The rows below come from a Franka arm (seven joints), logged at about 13 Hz.
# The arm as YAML. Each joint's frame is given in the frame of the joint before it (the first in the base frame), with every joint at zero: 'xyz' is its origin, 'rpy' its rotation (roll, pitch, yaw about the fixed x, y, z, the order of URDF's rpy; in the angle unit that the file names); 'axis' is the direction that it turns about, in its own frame. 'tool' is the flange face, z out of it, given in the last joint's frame.
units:
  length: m
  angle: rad
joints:
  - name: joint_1
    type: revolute
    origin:
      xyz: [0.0, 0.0, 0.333]
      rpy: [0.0, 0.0, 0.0]
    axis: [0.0, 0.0, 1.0]
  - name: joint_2
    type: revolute
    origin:
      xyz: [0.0, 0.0, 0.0]
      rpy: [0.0, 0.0, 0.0]
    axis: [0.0, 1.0, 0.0]
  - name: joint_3
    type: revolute
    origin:
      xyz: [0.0, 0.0, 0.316]
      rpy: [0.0, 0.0, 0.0]
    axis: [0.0, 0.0, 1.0]
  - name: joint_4
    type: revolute
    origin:
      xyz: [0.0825, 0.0, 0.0]
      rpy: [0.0, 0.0, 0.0]
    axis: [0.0, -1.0, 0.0]
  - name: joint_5
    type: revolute
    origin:
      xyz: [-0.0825, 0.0, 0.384]
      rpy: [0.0, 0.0, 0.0]
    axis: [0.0, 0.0, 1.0]
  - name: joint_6
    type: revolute
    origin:
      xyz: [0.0, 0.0, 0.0]
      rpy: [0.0, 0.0, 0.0]
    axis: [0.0, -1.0, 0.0]
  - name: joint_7
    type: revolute
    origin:
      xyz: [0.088, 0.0, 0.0]
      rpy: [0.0, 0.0, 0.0]
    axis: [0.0, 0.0, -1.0]
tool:
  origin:
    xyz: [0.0, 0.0, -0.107]
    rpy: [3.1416, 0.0, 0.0]
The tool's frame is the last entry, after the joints.
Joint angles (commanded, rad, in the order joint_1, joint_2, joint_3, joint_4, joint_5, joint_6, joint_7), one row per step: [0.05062 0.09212 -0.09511 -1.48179 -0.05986 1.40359 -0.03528]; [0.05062 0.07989 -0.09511 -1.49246 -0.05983 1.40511 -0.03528]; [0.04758 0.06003 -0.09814 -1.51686 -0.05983 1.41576 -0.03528]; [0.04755 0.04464 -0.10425 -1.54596 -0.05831 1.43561 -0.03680]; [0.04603 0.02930 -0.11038 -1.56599 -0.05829 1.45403 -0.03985]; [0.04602 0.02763 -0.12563 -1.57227 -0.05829 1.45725 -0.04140]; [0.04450 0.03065 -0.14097 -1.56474 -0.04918 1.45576 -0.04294]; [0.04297 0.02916 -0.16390 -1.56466 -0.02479 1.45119 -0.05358]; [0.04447 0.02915 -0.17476 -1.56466 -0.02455 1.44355 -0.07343]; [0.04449 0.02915 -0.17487 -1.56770 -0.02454 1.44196 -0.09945]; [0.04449 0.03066 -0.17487 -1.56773 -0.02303 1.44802 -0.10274]
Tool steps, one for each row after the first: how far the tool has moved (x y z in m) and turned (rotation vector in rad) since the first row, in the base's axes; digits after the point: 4 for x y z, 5 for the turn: [-0.0035 -0.0002 0.0021 0.00105 -0.00307 0.00002]; [-0.0088 -0.0038 0.0028 0.00246 -0.00916 -0.00550]; [-0.0120 -0.0072 -0.0006 0.00515 -0.01527 -0.00904]; [-0.0151 -0.0115 0.0000 0.00627 -0.02881 -0.01258]; [-0.0161 -0.0198 -0.0017 0.00616 -0.02740 -0.02613]; [-0.0160 -0.0278 0.0000 0.01418 -0.03110 -0.04186]; [-0.0181 -0.0381 0.0004 0.03957 -0.03009 -0.05694]; [-0.0197 -0.0430 -0.0001 0.04330 -0.02205 -0.04711]; [-0.0200 -0.0430 -0.0016 0.04808 -0.01655 -0.02172]; [-0.0189 -0.0429 -0.0020 0.04931 -0.02109 -0.01823]
